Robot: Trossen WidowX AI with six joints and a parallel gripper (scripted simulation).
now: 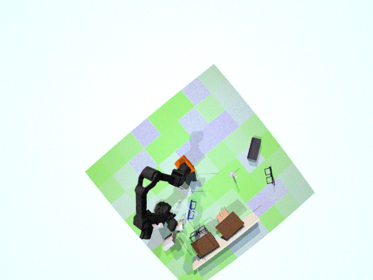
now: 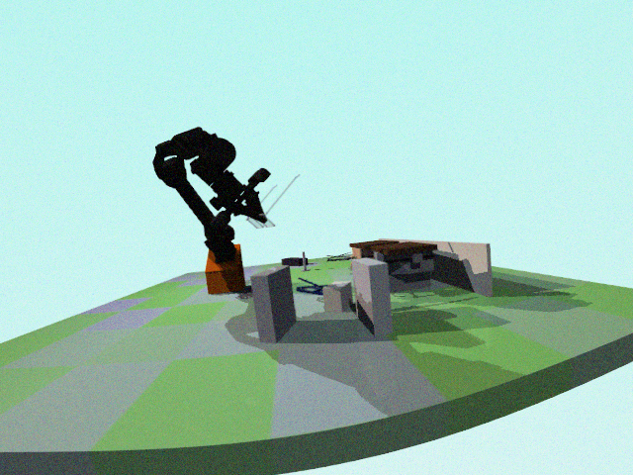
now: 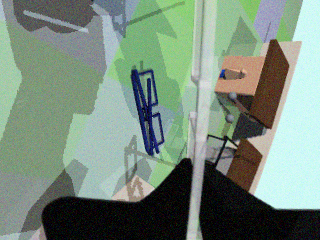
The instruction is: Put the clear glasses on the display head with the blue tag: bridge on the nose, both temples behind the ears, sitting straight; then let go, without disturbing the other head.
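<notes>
Right now my gripper tip is 320 mm short of the brown display head, 190 mm to the right of it and 150 mm above it. The rest, counted from my gripper tip: pale wall: 440 mm ahead, 80 mm to the left, 150 mm below; then dark box: 70 mm ahead, 690 mm to the left, 190 mm below; then pin stand: 110 mm ahead, 440 mm to the left, 180 mm below.
</notes>
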